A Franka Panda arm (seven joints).
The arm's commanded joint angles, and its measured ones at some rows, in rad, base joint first. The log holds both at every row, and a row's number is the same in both.
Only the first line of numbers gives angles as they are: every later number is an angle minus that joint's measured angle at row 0.
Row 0, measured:
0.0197 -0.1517 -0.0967 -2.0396 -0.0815 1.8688 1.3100
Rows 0 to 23, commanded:
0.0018 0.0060 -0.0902 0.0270 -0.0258 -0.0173 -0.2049
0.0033 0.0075 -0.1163 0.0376 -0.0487 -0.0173 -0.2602
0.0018 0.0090 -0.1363 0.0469 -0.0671 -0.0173 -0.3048
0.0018 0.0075 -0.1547 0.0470 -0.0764 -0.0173 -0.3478
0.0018 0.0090 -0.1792 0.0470 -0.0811 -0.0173 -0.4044
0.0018 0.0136 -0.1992 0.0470 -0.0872 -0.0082 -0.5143
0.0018 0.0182 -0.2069 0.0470 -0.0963 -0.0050 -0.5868
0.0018 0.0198 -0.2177 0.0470 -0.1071 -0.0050 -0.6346
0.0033 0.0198 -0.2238 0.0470 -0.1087 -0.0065 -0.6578
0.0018 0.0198 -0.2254 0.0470 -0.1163 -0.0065 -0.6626
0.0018 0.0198 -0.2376 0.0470 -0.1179 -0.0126 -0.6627
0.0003 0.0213 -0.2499 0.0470 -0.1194 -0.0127 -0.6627
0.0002 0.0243 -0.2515 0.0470 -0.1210 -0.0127 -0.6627
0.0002 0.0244 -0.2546 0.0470 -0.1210 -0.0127 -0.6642
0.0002 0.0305 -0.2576 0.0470 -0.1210 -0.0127 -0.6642
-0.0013 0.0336 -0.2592 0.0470 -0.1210 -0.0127 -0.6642
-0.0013 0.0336 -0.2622 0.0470 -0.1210 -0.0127 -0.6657
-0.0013 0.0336 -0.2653 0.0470 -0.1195 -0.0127 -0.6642
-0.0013 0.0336 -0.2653 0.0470 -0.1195 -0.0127 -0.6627
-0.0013 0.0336 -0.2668 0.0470 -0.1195 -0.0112 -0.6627
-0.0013 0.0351 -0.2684 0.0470 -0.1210 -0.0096 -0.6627
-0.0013 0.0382 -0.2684 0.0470 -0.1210 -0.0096 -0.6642
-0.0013 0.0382 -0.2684 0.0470 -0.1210 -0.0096 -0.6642
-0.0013 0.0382 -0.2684 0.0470 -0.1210 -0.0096 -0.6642
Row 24, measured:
-0.0020 0.0302 -0.2661 0.0309 -0.0998 0.0003 -0.6530
